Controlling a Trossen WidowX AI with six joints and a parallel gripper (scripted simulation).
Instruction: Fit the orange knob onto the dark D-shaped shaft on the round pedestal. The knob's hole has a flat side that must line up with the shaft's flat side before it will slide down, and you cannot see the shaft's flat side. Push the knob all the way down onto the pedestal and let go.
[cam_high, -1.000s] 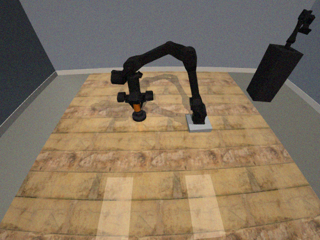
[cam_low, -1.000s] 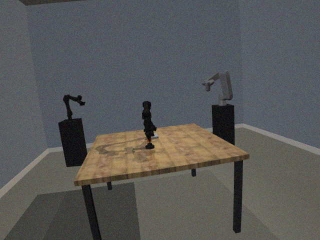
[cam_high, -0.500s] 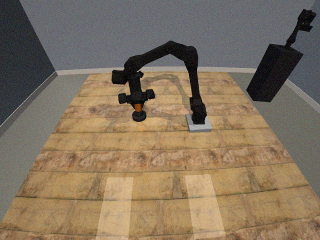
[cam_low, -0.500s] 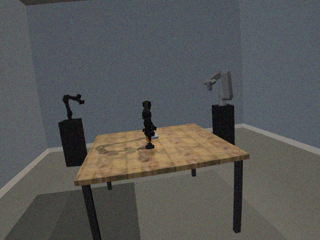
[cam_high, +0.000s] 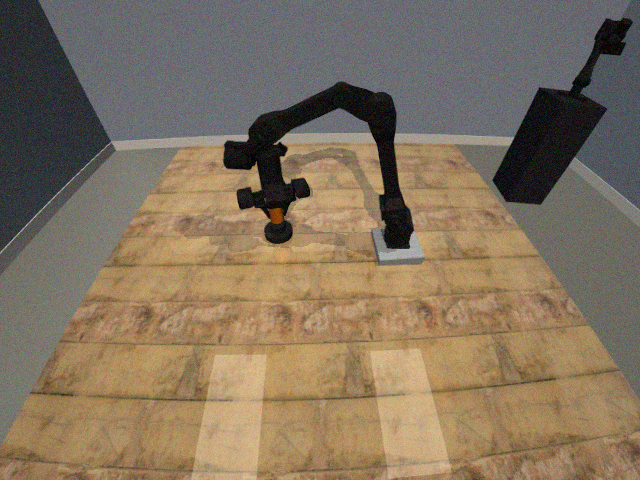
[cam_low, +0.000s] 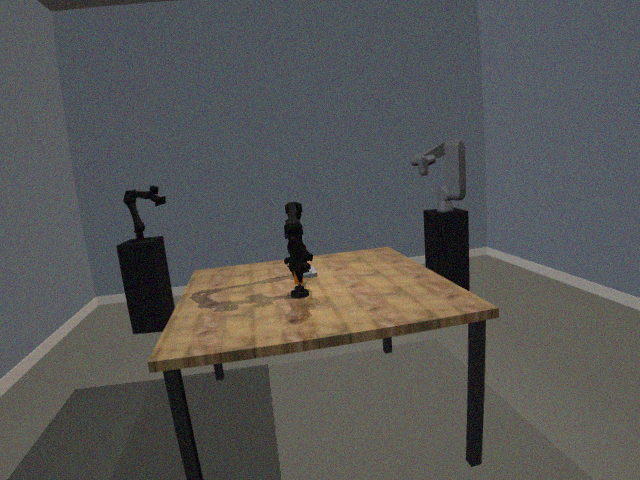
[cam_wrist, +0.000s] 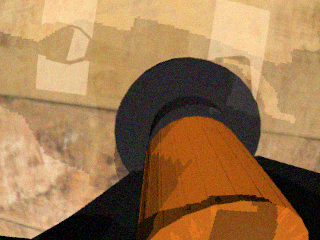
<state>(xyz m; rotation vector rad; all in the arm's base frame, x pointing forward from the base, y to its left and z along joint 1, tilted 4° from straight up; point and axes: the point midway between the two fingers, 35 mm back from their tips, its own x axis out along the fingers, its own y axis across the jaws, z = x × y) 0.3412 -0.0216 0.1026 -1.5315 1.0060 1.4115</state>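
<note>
Now: gripper tip 40 mm above the pedestal. Also, from my gripper tip: orange knob (20 mm above).
</note>
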